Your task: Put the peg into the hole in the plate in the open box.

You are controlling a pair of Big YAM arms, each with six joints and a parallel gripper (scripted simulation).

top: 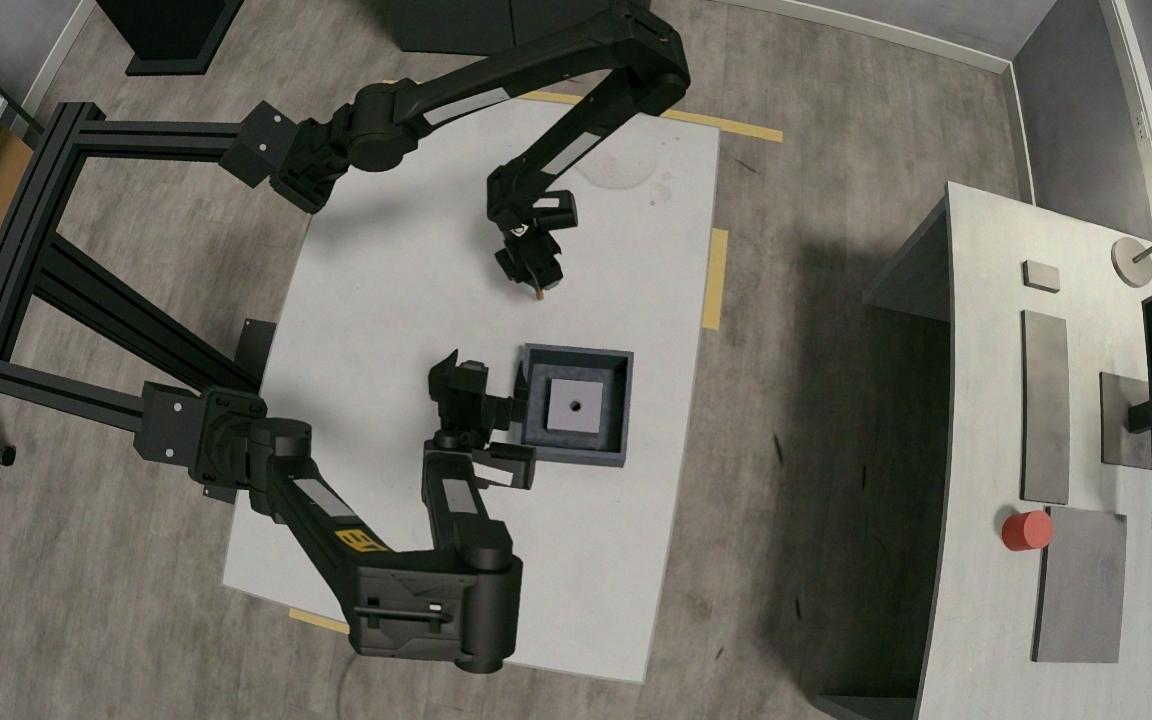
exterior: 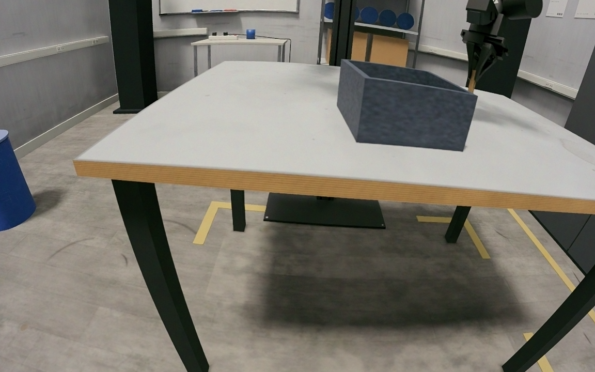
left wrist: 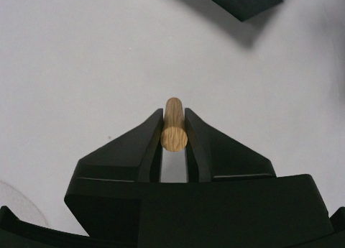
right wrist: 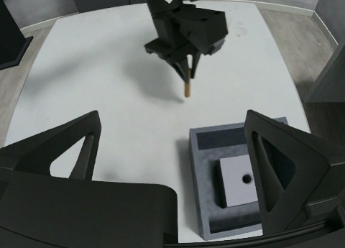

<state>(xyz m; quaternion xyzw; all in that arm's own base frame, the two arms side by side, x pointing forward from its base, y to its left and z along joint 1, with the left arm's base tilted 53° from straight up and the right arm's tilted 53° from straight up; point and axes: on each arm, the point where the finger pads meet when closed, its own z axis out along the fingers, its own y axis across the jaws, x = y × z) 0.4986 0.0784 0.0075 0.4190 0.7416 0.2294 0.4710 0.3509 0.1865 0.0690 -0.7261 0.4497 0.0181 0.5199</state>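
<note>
Right now my left hand is 19 cm to the left of the dark box, 10 cm short of it and 8 cm above it. Also, from my left hand: wooden peg 3 cm below.
</note>
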